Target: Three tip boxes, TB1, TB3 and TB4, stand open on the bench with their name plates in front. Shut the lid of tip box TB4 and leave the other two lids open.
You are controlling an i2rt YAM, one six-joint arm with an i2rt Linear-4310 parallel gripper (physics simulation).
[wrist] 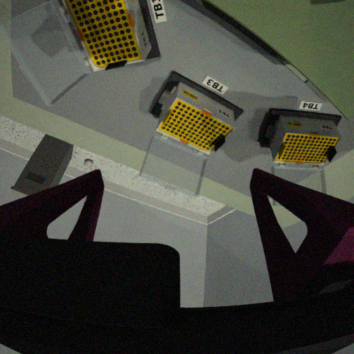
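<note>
Tip box TB4 stands at the right of the wrist view, its yellow tip rack showing and its clear lid open on the near side, partly behind the right finger. Tip box TB3 stands left of it, its clear lid open. Tip box TB1 is at the top left, cut off by the frame edge, its clear lid open to the left. Name plates TB4, TB3 and TB1 lie by their boxes. My gripper is wide open and empty, apart from all the boxes.
The boxes stand in dark holders on a grey bench surface. A dark grey block is at the left, beside a small round fitting on a speckled strip. A dark curved edge runs across the upper right, with green floor beyond.
</note>
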